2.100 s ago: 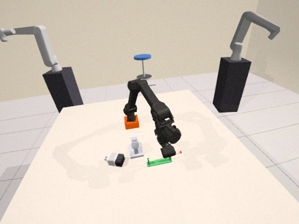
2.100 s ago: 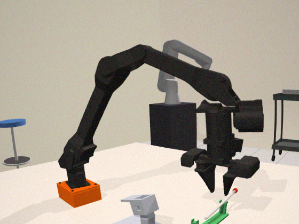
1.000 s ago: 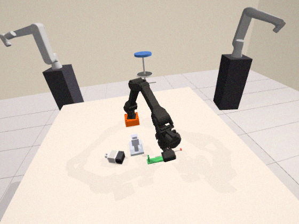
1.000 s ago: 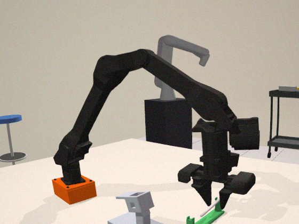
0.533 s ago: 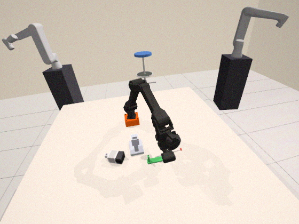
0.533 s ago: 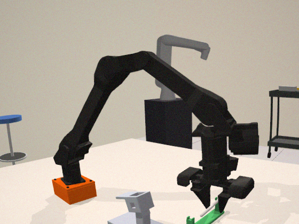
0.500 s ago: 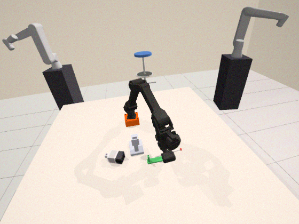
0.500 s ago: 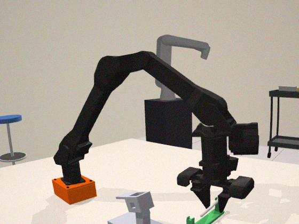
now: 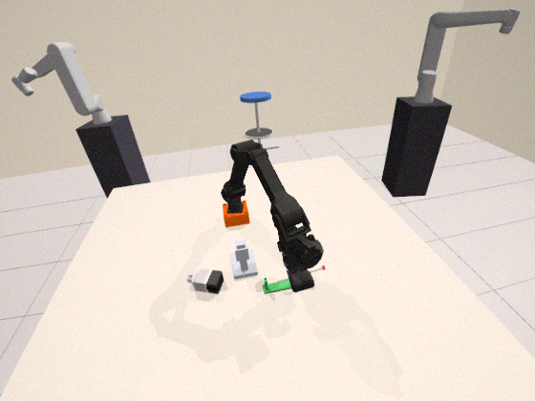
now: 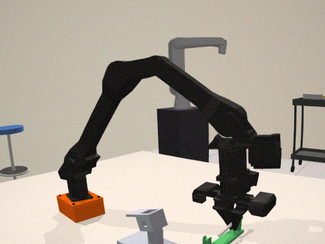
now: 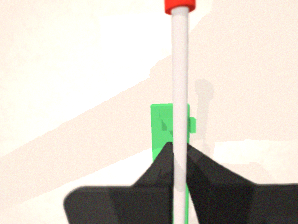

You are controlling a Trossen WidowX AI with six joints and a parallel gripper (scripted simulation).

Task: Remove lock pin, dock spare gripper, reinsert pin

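Now: the green cradle 40 mm to the right of my gripper tip. From my gripper tip the other things lie so: spare gripper (300 mm to the right, 10 mm behind); grey mount (170 mm to the right, 80 mm behind, 30 mm above).
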